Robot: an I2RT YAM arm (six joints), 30 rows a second.
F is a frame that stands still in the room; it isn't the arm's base.
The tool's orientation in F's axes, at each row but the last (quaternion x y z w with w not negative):
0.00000, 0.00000, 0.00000, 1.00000
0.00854, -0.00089, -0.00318, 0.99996
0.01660, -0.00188, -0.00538, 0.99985
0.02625, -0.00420, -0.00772, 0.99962
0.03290, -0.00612, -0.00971, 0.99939
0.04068, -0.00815, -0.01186, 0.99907
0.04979, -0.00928, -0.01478, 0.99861
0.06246, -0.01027, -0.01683, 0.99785
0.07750, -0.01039, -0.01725, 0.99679
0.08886, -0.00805, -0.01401, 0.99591
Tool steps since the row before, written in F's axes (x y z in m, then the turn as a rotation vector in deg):
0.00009, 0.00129, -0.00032, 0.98, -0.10, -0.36
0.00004, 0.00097, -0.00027, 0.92, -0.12, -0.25
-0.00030, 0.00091, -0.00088, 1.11, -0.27, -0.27
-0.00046, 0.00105, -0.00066, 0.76, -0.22, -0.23
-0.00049, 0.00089, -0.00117, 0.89, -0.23, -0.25
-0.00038, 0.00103, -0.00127, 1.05, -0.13, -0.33
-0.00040, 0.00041, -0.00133, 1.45, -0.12, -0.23
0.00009, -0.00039, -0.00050, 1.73, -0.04, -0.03
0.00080, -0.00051, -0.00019, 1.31, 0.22, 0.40
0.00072, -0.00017, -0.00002, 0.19, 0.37, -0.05
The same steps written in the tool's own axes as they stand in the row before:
0.00009, 0.00129, -0.00032, 0.98, -0.10, -0.36
0.00003, 0.00097, -0.00029, 0.92, -0.12, -0.25
-0.00031, 0.00088, -0.00091, 1.11, -0.27, -0.27
-0.00048, 0.00101, -0.00071, 0.76, -0.22, -0.22
-0.00052, 0.00080, -0.00122, 0.89, -0.23, -0.25
-0.00042, 0.00091, -0.00134, 1.05, -0.13, -0.34
-0.00043, 0.00026, -0.00136, 1.45, -0.10, -0.25
0.00009, -0.00045, -0.00045, 1.73, 0.01, -0.06
0.00081, -0.00051, -0.00013, 1.31, 0.32, 0.33
0.00072, -0.00015, 0.00000, 0.18, 0.36, -0.12

